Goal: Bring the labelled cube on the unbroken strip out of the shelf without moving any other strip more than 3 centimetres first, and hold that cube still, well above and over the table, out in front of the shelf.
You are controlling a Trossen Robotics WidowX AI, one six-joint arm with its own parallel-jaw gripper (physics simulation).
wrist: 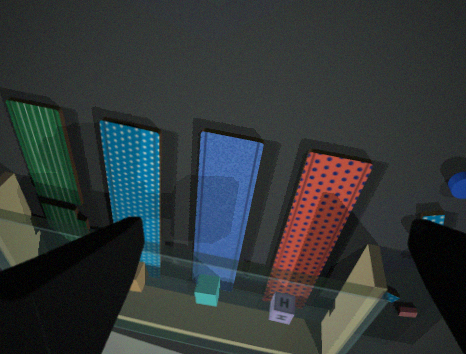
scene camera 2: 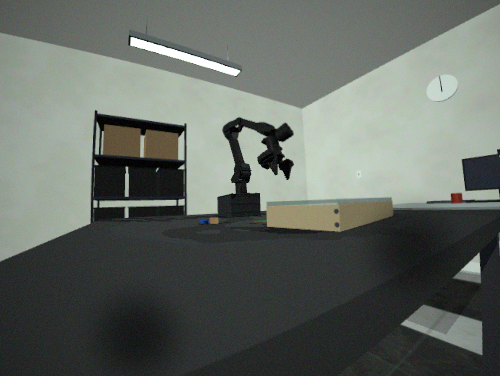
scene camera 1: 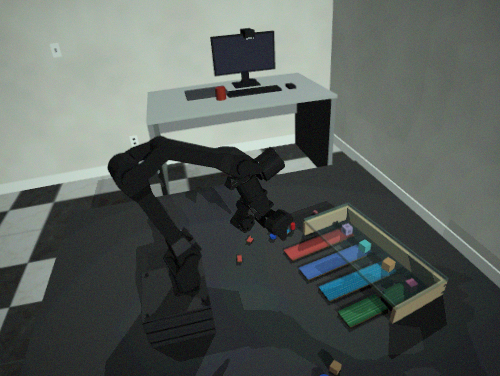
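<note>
The shelf (scene camera 1: 327, 220) (scene camera 2: 305, 215) (wrist: 372, 275) is low and wooden, with a clear top. A lavender cube (scene camera 1: 347, 229) (wrist: 281, 307) marked H is at the inner end of the red dotted strip (scene camera 1: 310, 246) (wrist: 320, 215). A teal cube (scene camera 1: 365, 246) (wrist: 207, 290) is by the plain blue strip (scene camera 1: 325, 266) (wrist: 225, 200). An orange cube (scene camera 1: 388, 264) is by the light-blue dotted strip (scene camera 1: 345, 285) (wrist: 132, 175). A magenta cube (scene camera 1: 411, 283) is by the green striped strip (scene camera 1: 360, 311) (wrist: 45, 150), which shows a gap. My gripper (scene camera 1: 265, 233) (scene camera 2: 281, 176) (wrist: 275, 231) is open and empty, high before the shelf.
A blue round piece (wrist: 457, 185) and a dotted block (wrist: 434, 218) lie beyond the red strip's side. Red pieces (scene camera 1: 250, 240) (scene camera 1: 239, 258) lie near the arm. A tan cube (scene camera 1: 335, 366) (scene camera 2: 214, 220) lies past the green strip's side. A desk (scene camera 1: 200, 112) stands behind.
</note>
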